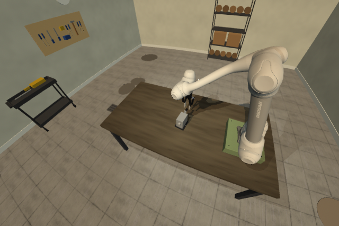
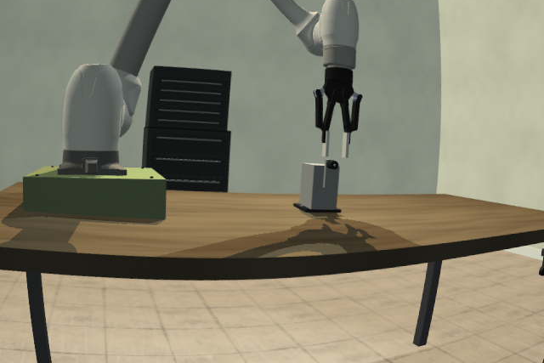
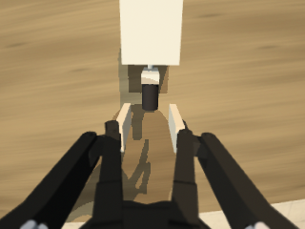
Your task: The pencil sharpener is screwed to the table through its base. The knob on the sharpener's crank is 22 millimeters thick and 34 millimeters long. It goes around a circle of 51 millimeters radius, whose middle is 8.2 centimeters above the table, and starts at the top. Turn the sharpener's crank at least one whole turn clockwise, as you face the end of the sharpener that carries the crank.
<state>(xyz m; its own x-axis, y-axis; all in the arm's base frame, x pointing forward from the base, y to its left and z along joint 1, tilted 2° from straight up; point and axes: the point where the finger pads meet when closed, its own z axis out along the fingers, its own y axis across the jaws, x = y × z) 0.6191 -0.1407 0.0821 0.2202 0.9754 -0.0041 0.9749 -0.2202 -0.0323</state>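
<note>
The dark round knob is 50 mm below my hand and 20 mm to the left of it. Also, from my hand: sharpener crank 60 mm below, 20 mm to the left, 10 mm ahead.
</note>
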